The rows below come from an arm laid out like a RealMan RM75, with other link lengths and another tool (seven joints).
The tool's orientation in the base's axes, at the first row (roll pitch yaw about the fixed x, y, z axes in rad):
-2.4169 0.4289 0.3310
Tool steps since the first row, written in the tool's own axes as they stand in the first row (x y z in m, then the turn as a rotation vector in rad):
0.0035 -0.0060 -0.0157 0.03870 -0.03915 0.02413
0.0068 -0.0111 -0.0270 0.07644 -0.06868 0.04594
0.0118 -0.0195 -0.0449 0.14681 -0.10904 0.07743
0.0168 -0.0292 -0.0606 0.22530 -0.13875 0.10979
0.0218 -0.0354 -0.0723 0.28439 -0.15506 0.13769
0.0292 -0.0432 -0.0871 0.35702 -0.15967 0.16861
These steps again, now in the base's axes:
0.0111 -0.0024 0.0129 0.02166 0.05535 -0.00892
0.0198 -0.0033 0.0222 0.04351 0.10153 -0.02166
0.0334 -0.0046 0.0374 0.08868 0.17107 -0.04804
0.0459 -0.0036 0.0519 0.14020 0.23498 -0.08480
0.0562 -0.0033 0.0615 0.17708 0.28012 -0.11854
0.0703 -0.0027 0.0732 0.22386 0.32152 -0.16702

